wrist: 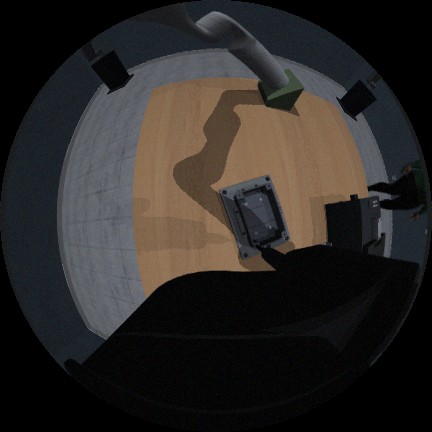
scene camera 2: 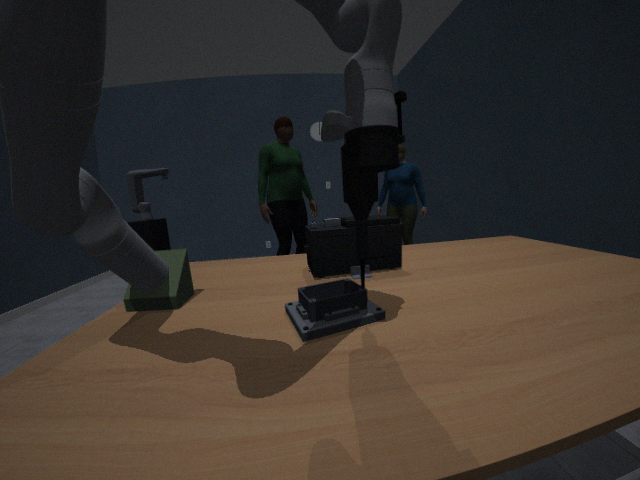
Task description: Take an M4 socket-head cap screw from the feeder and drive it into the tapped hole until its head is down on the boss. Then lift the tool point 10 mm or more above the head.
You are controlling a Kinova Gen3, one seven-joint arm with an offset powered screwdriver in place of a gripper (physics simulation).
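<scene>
The screwdriver tool (scene camera 2: 362, 287) (wrist: 257, 245) points straight down, its thin tip at the near-right corner of the dark open-topped housing in the scene view. The tip overlaps the housing's rim there; whether it touches is too dark to tell. The housing (scene camera 2: 338, 306) (wrist: 242, 216) sits on a grey base plate (scene camera 2: 338, 328) (wrist: 230, 202) with corner holes. No screw can be made out at the tip, and the tapped hole and boss under it are hidden. A black box (scene camera 2: 330, 251) (wrist: 344, 225), apparently the feeder, stands behind the housing.
A small grey bracket (scene camera 2: 361, 275) lies before the black box. The arm's green base block (scene camera 2: 178, 281) (wrist: 285, 97) stands at the table's left. The wooden table (scene camera 2: 491, 335) (wrist: 170, 150) carries the arm's shadows. Two people stand beyond the table.
</scene>
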